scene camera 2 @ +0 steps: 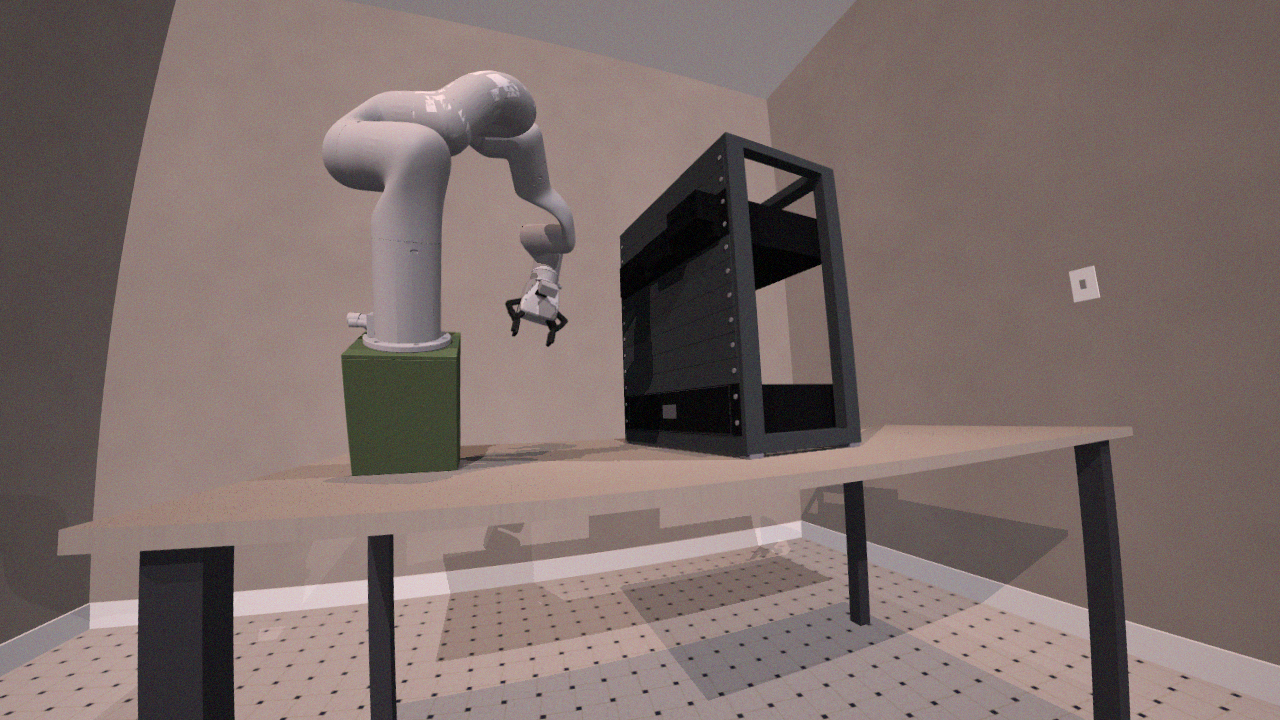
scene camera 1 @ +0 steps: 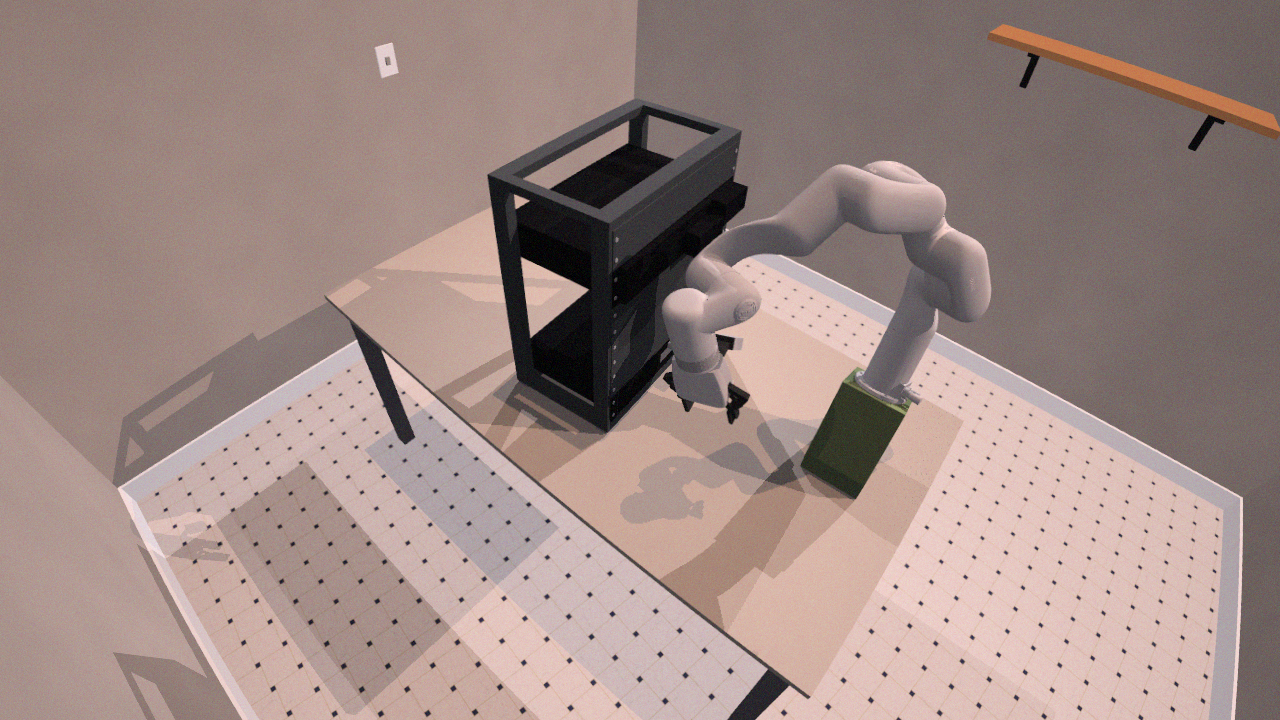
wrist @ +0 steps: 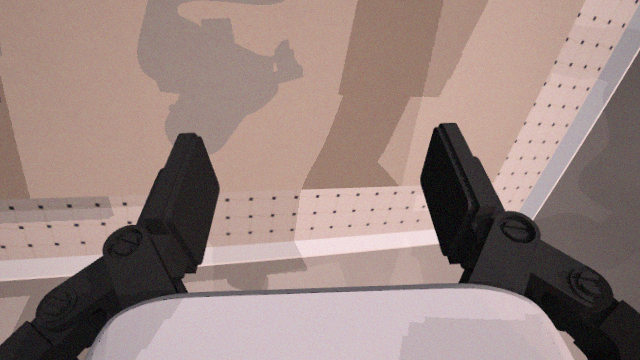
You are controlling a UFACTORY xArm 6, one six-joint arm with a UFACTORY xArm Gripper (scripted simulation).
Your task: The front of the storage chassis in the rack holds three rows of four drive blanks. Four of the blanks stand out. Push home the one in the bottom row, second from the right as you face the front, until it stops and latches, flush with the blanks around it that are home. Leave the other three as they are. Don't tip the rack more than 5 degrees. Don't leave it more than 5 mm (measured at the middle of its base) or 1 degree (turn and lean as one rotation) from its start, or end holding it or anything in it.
Labels:
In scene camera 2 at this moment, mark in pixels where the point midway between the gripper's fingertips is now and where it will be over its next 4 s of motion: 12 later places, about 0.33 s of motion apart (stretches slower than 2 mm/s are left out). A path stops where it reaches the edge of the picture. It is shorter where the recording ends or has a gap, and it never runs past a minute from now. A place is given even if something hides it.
My gripper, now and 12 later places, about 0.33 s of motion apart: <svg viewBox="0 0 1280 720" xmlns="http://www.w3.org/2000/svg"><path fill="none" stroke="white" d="M532 339L532 339L533 337L535 334L541 327L547 318L554 308L561 299L568 289L576 280L584 269L592 257L600 248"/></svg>

